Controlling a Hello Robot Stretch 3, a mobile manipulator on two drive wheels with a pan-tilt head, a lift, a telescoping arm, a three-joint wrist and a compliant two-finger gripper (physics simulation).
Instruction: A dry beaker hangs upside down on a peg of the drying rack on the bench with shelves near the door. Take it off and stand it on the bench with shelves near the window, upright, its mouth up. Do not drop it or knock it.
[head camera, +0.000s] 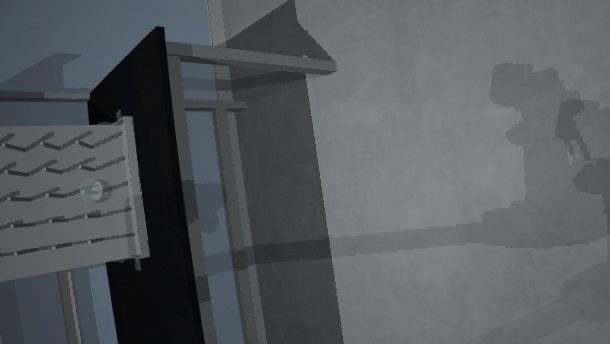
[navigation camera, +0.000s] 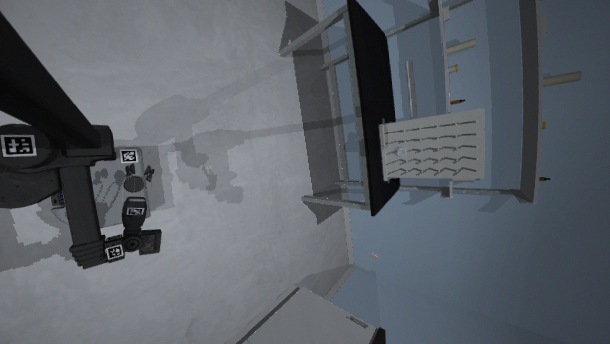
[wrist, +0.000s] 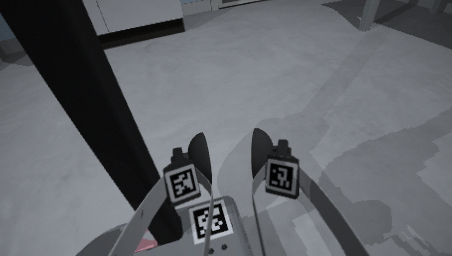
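Pixels of known places: gripper, between the fingertips: (navigation camera: 141, 165) (wrist: 230, 148); robot's base, origin of its link: (navigation camera: 133, 182).
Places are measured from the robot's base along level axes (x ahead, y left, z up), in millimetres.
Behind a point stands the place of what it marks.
The clear beaker (head camera: 95, 190) @[x 1412, y 54, z 911 mm] (navigation camera: 401, 151) @[x 1415, y 59, z 916 mm] hangs on a peg low on the white drying rack (head camera: 65, 255) @[x 1519, y 252, z 994 mm] (navigation camera: 435, 175) @[x 1568, y -137, z 1115 mm], near the rack's bottom edge. The head and navigation pictures are turned sideways. The rack stands upright over the black top of the bench with shelves (head camera: 155, 110) @[x 1266, y -167, z 762 mm] (navigation camera: 376, 100) @[x 1387, y 467, z 762 mm]. My gripper (wrist: 230, 148) @[x 32, y 80, z 368 mm] (navigation camera: 140, 172) @[x 32, y 80, z 368 mm] is open and empty, its fingertips apart over my base and far from the beaker. Which bench is near the window cannot be told from these views.
Two shelves (navigation camera: 444, 55) @[x 1566, y 714, z 1206 mm] (navigation camera: 529, 100) @[x 1769, y 339, z 1657 mm] with small bottles and cylinders are behind the rack. A white cabinet (navigation camera: 310, 317) (wrist: 140, 12) @[x -130, y 1465, z 179 mm] stands to one side of the bench. My dark mast (wrist: 85, 95) @[x -65, y 116, z 422 mm] crosses the left of the wrist view. A bench leg (wrist: 368, 15) @[x 1104, y 1043, z 91 mm] shows at its upper right.
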